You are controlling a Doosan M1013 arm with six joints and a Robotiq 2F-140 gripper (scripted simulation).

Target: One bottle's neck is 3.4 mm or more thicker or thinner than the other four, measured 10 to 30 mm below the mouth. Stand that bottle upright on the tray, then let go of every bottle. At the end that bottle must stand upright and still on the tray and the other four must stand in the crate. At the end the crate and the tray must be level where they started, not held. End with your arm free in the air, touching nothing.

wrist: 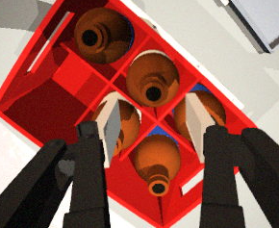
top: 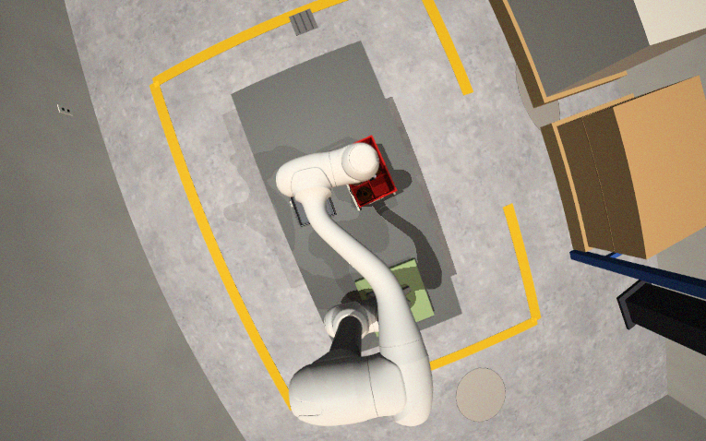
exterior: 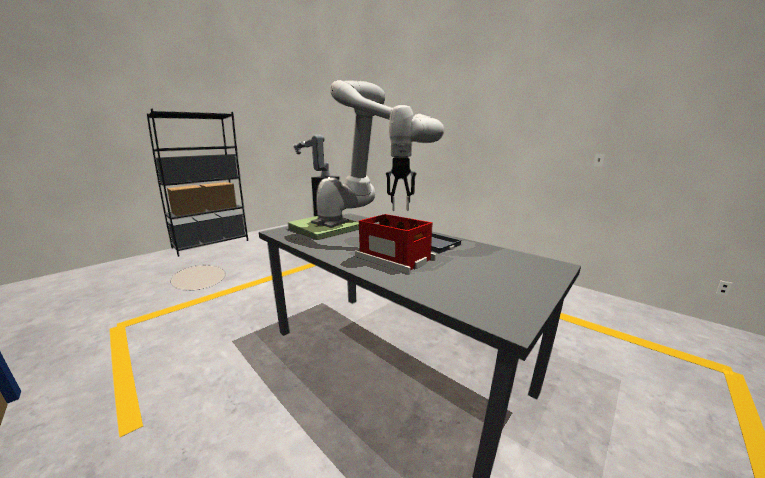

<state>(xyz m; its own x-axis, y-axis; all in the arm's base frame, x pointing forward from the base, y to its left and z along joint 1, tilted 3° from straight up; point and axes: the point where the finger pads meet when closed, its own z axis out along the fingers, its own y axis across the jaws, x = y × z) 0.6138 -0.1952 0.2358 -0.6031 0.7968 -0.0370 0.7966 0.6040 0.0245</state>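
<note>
The red crate is 4 cm to the right of my hand and 17 cm below it. Also, from my hand: dark grey tray (5 cm ahead, 26 cm to the left, 24 cm below).
</note>
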